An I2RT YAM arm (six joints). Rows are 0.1 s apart.
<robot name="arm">
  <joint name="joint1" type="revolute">
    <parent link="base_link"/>
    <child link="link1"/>
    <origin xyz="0 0 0.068"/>
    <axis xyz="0 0 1"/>
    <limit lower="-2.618" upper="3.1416"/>
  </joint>
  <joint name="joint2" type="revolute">
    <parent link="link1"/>
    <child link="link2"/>
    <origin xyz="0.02 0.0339 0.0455"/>
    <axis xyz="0 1 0"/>
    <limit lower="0" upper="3.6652"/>
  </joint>
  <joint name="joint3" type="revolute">
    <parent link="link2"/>
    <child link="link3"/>
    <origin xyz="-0.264 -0.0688 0"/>
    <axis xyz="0 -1 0"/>
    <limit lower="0" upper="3.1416"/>
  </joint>
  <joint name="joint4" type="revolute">
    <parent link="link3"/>
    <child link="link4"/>
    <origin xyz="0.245 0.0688 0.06"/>
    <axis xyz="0 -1 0"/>
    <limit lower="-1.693" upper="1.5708"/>
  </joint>
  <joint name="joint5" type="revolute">
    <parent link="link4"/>
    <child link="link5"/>
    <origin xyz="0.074 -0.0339 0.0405"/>
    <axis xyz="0 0 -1"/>
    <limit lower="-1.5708" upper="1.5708"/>
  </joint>
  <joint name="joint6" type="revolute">
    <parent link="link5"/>
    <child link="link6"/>
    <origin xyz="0.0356 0 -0.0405"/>
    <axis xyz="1 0 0"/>
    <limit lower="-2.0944" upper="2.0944"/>
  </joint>
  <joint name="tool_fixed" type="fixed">
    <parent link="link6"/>
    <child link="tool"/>
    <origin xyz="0 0 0" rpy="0 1.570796 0"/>
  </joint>
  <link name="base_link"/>
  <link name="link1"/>
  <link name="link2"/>
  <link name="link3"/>
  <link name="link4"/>
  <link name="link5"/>
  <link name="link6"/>
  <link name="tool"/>
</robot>
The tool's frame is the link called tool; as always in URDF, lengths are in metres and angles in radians.
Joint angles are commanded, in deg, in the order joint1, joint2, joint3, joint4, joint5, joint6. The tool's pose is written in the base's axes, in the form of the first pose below.
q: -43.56, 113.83, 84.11, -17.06, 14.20, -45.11
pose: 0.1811 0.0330 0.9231 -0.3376 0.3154 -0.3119 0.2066
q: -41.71, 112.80, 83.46, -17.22, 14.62, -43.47
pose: 0.1902 0.0329 0.9221 -0.3354 0.3224 -0.2994 0.2104
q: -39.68, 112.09, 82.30, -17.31, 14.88, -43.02
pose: 0.1926 0.0204 0.9239 -0.3300 0.3293 -0.2851 0.2091
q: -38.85, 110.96, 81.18, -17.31, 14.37, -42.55
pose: 0.1992 0.0159 0.9244 -0.3249 0.3299 -0.2771 0.2110
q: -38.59, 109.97, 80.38, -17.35, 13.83, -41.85
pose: 0.2059 0.0179 0.9243 -0.3208 0.3284 -0.2730 0.2135
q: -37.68, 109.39, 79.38, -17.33, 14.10, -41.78
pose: 0.2045 0.0115 0.9255 -0.3187 0.3298 -0.2656 0.2121
